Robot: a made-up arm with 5 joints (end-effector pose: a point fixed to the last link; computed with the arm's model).
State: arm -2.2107 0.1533 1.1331 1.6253 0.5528
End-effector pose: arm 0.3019 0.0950 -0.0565 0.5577 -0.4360 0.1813
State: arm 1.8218 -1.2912 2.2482 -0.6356 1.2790
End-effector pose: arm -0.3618 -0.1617 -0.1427 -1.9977 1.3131 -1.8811
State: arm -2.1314 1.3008 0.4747 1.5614 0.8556
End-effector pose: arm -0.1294 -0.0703 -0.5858 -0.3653 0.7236 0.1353
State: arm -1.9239 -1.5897 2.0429 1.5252 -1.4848
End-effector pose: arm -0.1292 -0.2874 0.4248 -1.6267 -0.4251 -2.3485
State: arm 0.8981 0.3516 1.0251 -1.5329 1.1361
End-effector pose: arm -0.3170 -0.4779 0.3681 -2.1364 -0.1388 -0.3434
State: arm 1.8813 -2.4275 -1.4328 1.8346 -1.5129
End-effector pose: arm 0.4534 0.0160 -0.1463 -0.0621 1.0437 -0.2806
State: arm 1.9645 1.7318 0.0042 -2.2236 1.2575
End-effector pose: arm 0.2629 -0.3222 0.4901 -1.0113 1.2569 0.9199
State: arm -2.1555 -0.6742 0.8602 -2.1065 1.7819
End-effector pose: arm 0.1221 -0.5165 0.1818 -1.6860 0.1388 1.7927
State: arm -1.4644 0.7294 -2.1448 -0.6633 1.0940
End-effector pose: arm 0.1281 0.0581 -0.4349 -0.5776 -1.9131 1.5684
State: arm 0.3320 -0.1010 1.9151 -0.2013 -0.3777
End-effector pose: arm -0.1304 -0.1695 0.0186 -0.1490 -0.3284 -1.8239
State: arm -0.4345 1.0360 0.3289 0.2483 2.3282
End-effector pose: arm -0.7573 -0.4949 0.0807 -2.1897 0.8082 0.8105
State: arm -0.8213 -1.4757 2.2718 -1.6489 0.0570
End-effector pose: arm 0.1370 -0.3222 0.4447 -0.8397 1.0392 2.4915
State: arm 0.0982 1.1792 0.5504 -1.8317 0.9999
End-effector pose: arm -0.3948 -0.3911 0.2629 -1.5303 -0.5136 -0.2918
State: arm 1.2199 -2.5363 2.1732 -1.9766 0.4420
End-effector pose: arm 0.4445 -0.3460 0.1152 0.8059 0.7975 2.7200
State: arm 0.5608 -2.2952 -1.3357 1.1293 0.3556
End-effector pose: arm 0.5298 -0.3585 0.3564 -1.6866 -0.5622 0.0986
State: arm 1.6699 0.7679 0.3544 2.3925 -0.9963
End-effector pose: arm -0.0368 -0.1142 0.6518 0.8085 -1.1160 1.0637
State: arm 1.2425 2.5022 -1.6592 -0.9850 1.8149
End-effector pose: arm 0.3522 0.0707 0.9578 0.5290 2.0016 0.4826
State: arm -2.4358 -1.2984 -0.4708 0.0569 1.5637
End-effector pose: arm -0.4253 -0.3924 0.5272 -0.0638 1.5968 1.8587
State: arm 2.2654 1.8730 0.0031 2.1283 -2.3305
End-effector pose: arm 0.6341 -0.3933 0.4553 2.3331 -0.0063 0.0201
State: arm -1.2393 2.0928 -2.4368 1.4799 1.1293
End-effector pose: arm -0.4203 -0.2525 -0.2795 0.9709 0.6425 -2.8313
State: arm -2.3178 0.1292 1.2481 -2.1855 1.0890
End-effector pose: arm 0.1808 -0.4313 -0.0275 -0.6164 0.6671 2.1315
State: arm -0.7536 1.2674 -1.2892 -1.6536 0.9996
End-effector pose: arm -0.3737 0.1059 -0.0914 0.3028 -1.0831 0.0847
